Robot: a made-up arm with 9 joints. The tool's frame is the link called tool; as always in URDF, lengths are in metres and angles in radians. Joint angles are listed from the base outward.
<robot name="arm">
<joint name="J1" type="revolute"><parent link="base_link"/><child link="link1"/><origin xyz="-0.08 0.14 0.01" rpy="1.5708 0 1.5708"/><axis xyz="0 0 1"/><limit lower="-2.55" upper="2.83"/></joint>
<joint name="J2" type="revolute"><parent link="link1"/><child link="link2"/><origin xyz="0.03 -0.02 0.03" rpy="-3.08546 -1.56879 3.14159"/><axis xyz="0 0 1"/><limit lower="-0.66" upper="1.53"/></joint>
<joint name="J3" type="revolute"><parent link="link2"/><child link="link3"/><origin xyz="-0.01 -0.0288 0.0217" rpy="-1.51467 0 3.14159"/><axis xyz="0 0 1"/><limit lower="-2.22" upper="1.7"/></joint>
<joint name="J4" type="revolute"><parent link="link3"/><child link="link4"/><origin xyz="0.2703 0.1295 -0.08" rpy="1.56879 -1.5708 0"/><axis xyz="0 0 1"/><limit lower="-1.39" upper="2.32"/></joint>
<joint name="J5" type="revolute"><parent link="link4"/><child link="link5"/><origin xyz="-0.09 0.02 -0.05" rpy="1.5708 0 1.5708"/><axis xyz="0 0 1"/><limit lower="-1.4" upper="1.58"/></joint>
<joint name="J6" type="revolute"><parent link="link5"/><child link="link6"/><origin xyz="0.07 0.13 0.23" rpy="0.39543 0.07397 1.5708"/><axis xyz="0 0 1"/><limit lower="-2.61" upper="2.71"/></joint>
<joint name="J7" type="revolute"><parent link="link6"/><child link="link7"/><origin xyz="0.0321 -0.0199 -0.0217" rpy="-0.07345 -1.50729 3.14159"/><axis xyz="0 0 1"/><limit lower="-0.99" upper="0.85"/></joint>
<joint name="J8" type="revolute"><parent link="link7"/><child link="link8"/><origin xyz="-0.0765 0.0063 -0.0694" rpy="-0.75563 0.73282 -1.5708"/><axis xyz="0 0 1"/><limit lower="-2.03" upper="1.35"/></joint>
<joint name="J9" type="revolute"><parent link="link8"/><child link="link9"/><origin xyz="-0.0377 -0.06 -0.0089" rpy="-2.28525 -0.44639 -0.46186"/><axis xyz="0 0 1"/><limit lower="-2.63" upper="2.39"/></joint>
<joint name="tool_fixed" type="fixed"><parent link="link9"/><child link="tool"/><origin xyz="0.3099 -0.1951 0.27" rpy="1.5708 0 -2.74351"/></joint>
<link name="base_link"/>
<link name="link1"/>
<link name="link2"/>
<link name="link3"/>
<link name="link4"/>
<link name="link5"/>
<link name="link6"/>
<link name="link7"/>
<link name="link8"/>
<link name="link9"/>
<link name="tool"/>
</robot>
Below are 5 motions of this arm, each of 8 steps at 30 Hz.
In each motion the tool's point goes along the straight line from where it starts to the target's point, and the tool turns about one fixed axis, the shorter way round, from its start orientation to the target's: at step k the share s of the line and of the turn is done. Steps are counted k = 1, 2, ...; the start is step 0. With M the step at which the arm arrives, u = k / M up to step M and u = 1 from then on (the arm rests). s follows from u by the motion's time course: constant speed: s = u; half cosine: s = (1 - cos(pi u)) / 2; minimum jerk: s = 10 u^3 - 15 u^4 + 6 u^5.
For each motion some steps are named. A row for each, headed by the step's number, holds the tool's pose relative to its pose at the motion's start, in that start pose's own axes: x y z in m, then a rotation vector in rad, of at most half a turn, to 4 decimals.
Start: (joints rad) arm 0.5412 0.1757 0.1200 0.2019 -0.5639 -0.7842 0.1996 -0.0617 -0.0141
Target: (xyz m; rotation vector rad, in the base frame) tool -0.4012 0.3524 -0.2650 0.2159 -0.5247 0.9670
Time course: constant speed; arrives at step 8
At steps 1, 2, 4, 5, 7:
1: 0.0053 0.0075 0.0109 0.0299 0.0125 -0.0163
2: 0.0105 0.0151 0.0218 0.0599 0.0251 -0.0325
4: 0.0211 0.0302 0.0437 0.1198 0.0502 -0.0650
5: 0.0264 0.0377 0.0546 0.1497 0.0627 -0.0813
7: 0.0369 0.0528 0.0764 0.2096 0.0878 -0.1138

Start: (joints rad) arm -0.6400 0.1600 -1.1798 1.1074 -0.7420 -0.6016 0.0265 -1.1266 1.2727
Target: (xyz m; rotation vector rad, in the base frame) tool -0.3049 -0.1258 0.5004 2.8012 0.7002 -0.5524
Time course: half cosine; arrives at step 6
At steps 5, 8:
5: -0.0124 -0.0200 0.0151 -0.2101 0.1392 -0.1650
8: -0.0133 -0.0214 0.0162 -0.2251 0.1492 -0.1768

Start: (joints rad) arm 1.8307 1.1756 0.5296 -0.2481 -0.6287 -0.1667 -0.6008 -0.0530 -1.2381
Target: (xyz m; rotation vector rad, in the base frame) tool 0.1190 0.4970 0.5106 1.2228 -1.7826 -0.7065
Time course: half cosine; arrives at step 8
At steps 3, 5, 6, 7, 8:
3: -0.0629 -0.0037 0.0299 0.1178 -0.0061 0.1345
5: -0.1408 -0.0082 0.0670 0.2639 -0.0136 0.3012
6: -0.1738 -0.0101 0.0827 0.3258 -0.0168 0.3719
7: -0.1959 -0.0114 0.0932 0.3672 -0.0189 0.4191
8: -0.2037 -0.0119 0.0969 0.3817 -0.0196 0.4357

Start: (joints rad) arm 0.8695 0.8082 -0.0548 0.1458 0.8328 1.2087 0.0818 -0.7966 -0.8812
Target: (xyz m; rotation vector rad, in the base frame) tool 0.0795 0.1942 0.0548 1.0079 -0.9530 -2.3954
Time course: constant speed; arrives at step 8
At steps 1, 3, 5, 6, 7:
1: 0.0048 -0.0019 -0.0090 -0.0219 -0.0290 -0.0077
3: 0.0143 -0.0058 -0.0269 -0.0658 -0.0869 -0.0232
5: 0.0238 -0.0097 -0.0448 -0.1096 -0.1448 -0.0386
6: 0.0285 -0.0116 -0.0538 -0.1315 -0.1738 -0.0464
7: 0.0333 -0.0135 -0.0627 -0.1535 -0.2028 -0.0541

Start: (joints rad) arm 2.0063 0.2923 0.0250 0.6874 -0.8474 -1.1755 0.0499 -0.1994 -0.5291
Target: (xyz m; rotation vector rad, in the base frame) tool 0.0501 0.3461 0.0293 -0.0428 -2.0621 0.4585
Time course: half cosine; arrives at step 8
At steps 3, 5, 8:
3: -0.0032 -0.0102 -0.0103 -0.0029 -0.0297 0.0783
5: -0.0072 -0.0227 -0.0231 -0.0064 -0.0666 0.1754
8: -0.0103 -0.0329 -0.0333 -0.0093 -0.0963 0.2538

